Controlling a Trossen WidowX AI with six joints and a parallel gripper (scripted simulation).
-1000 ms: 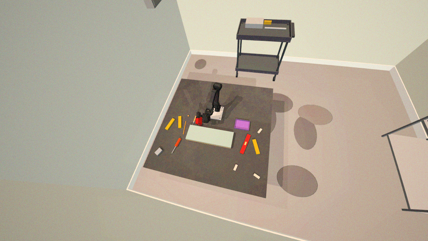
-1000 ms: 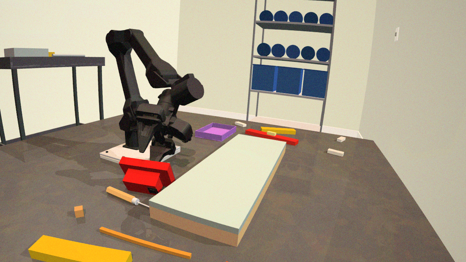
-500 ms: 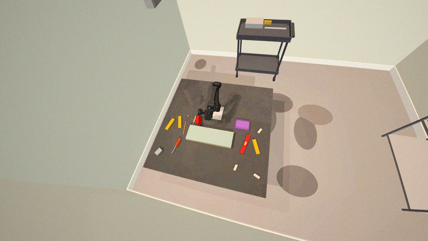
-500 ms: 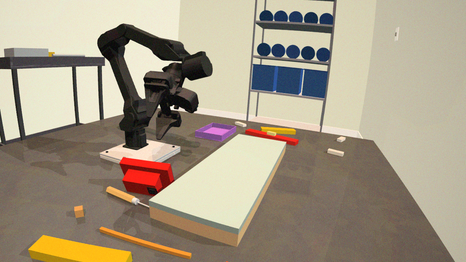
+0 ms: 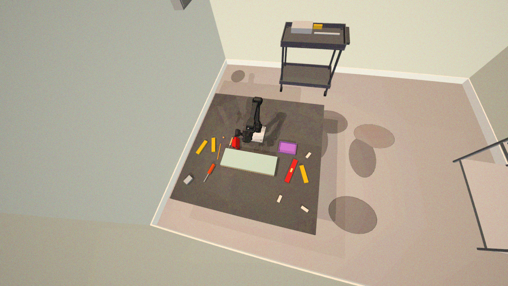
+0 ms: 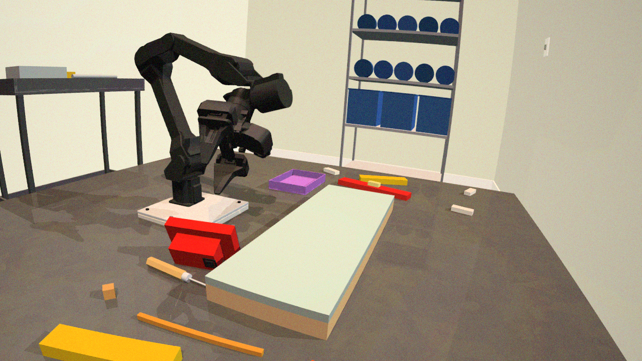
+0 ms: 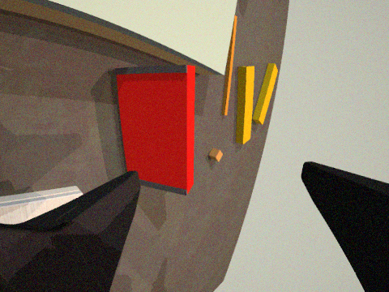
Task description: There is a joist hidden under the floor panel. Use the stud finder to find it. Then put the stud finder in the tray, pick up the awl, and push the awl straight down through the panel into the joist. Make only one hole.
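Right now the red stud finder is 2 cm ahead of my gripper tip, 6 cm to the right of it and 11 cm below it. Also, from my gripper tip: awl 1 cm ahead, 11 cm to the right, 13 cm below; small orange cube 5 cm behind, 20 cm to the right, 12 cm below; square indicator light 4 cm ahead, 7 cm to the right, 12 cm below.
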